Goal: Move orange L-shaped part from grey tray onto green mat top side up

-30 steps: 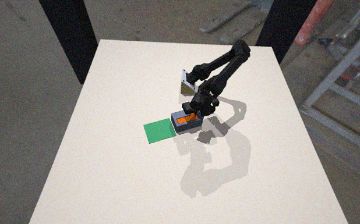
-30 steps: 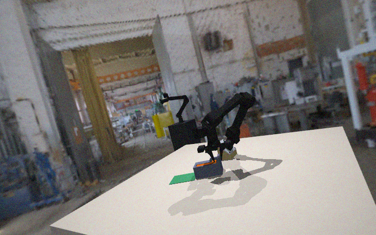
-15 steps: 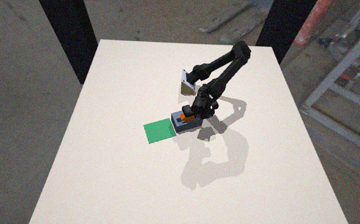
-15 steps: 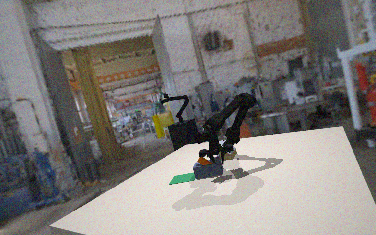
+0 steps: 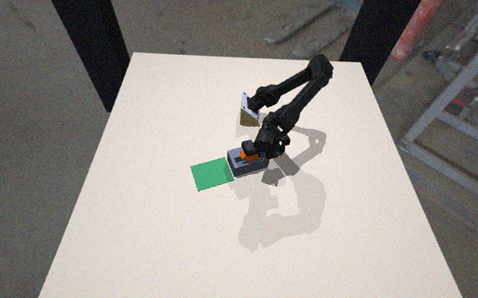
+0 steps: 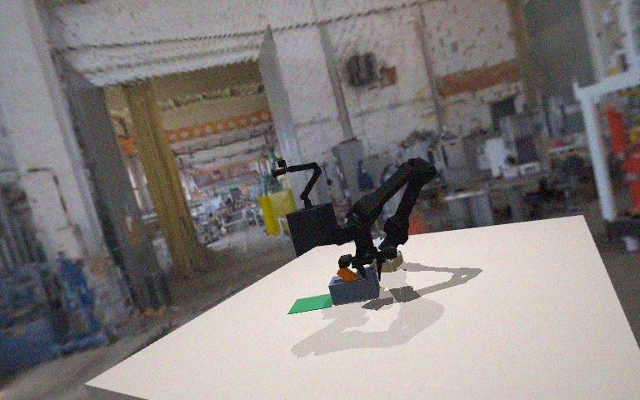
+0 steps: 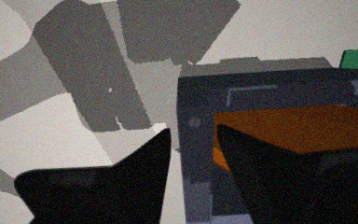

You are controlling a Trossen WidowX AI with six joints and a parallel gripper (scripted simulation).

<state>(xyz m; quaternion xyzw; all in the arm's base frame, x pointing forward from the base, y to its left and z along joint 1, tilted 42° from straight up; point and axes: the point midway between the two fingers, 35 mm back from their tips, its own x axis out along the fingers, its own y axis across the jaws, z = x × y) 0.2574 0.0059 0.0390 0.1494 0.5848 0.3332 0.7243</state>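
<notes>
The orange L-shaped part is 10 mm ahead of my gripper tip, 50 mm to the right of it and 10 mm above it. From my gripper tip the other things lie so: green mat 60 mm ahead, 210 mm to the right, 50 mm below.
</notes>
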